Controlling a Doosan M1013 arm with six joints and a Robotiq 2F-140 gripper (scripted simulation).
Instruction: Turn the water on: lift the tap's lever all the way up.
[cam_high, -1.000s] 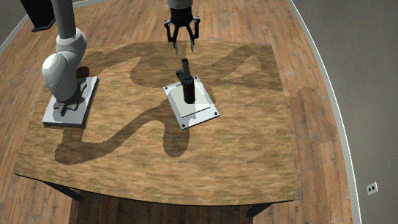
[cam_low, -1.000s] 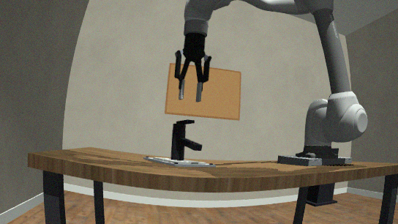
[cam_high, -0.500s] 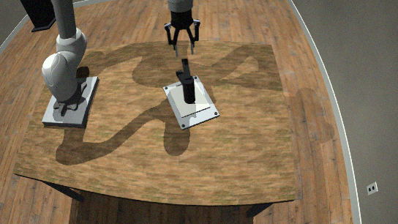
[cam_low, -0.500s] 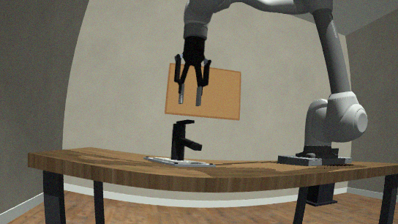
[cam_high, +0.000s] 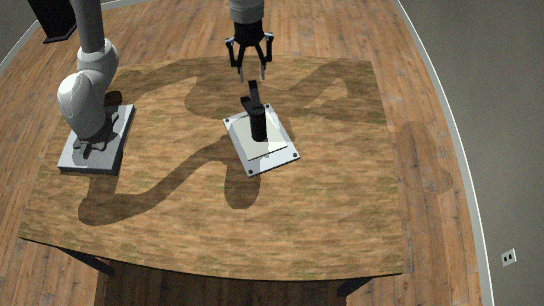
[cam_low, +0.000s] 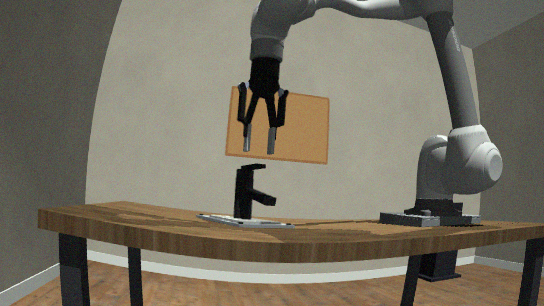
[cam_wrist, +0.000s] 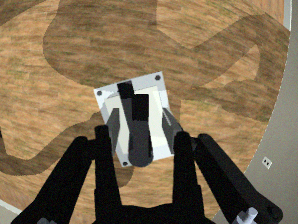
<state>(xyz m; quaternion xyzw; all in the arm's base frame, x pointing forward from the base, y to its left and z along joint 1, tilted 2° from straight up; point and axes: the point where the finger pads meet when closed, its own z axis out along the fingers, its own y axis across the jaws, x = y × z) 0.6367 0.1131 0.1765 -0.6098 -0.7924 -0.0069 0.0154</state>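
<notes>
The lever is 1 cm ahead of my hand, 3 cm to the right of it and 6 cm below it. The rest, counted from my hand: black tap (1 cm ahead, 6 cm to the right, 12 cm below).
</notes>
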